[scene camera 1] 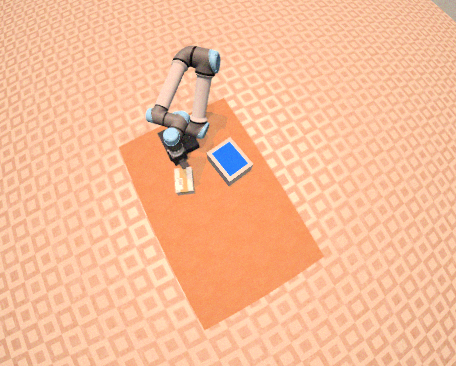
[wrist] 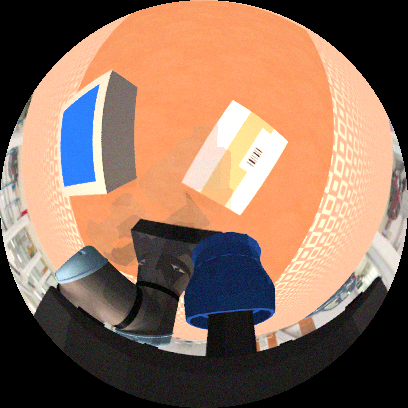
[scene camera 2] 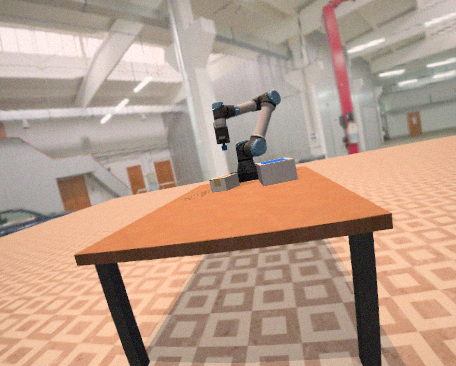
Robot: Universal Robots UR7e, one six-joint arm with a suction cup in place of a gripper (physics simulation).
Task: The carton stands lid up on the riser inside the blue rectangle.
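Suction cup (wrist: 228, 275) holds nothing; it hangs 220 mm from the middle of a carton (wrist: 241, 149), above it. On the table sits a riser (scene camera 1: 230, 162).
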